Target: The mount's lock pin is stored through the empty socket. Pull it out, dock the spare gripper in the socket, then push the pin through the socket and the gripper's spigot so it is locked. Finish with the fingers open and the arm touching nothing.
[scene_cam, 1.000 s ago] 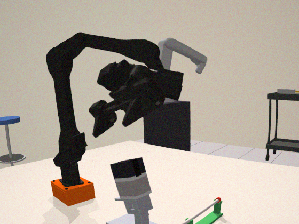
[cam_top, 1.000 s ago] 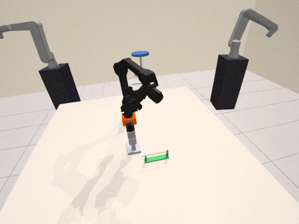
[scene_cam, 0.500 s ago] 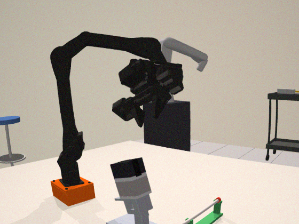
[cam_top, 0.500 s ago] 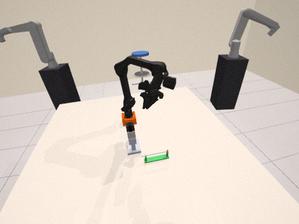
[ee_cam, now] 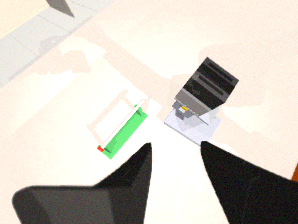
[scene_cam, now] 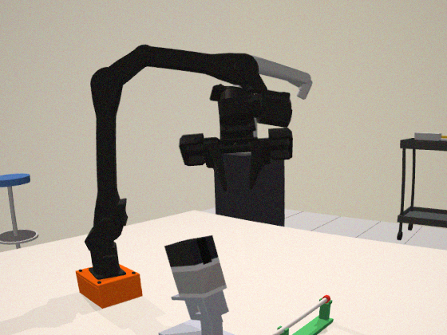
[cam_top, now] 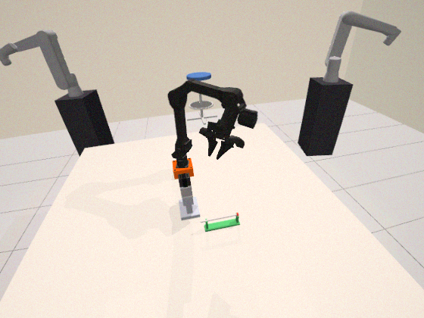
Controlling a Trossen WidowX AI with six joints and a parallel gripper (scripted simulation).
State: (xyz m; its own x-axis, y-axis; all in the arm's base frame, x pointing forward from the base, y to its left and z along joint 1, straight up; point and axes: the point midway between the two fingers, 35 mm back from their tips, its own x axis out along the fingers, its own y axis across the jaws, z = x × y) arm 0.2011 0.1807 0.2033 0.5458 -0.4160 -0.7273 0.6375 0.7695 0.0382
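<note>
Right now my gripper tip is 14 cm short of the green cradle, 3 cm to the right of it and 21 cm above it. Round my gripper tip: spare gripper: 5 cm ahead, 11 cm to the right, 11 cm below; grey mount: 5 cm ahead, 11 cm to the right, 18 cm below.
</note>
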